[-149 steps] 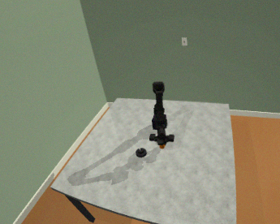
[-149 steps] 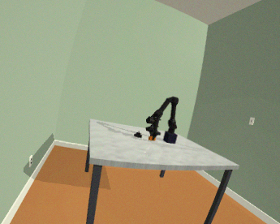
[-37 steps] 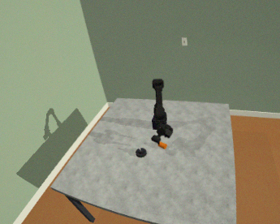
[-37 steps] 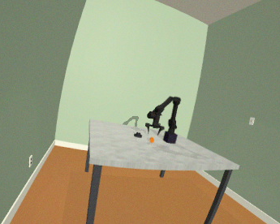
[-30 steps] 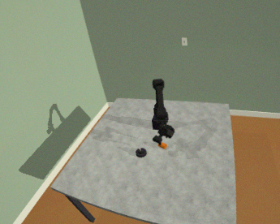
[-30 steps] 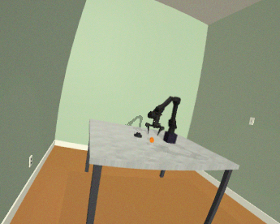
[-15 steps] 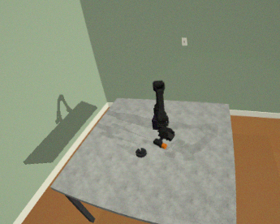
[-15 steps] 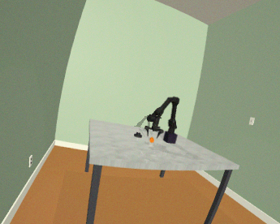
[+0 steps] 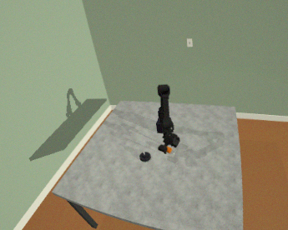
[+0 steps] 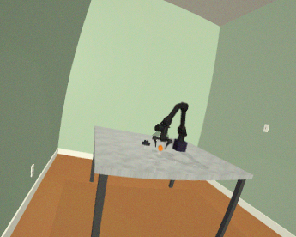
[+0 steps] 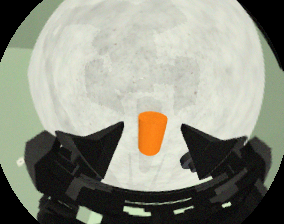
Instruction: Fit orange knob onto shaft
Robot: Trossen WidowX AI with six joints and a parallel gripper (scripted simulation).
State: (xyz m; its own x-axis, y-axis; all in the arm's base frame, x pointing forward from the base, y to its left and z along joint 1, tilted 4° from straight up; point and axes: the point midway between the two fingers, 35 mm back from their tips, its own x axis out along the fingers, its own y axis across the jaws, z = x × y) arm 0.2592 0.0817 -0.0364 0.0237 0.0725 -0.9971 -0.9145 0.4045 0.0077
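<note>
The orange knob lies right at my gripper tip. From my gripper tip the other things lie so: dark round pedestal: 170 mm to the right, 80 mm ahead, 10 mm above.
</note>
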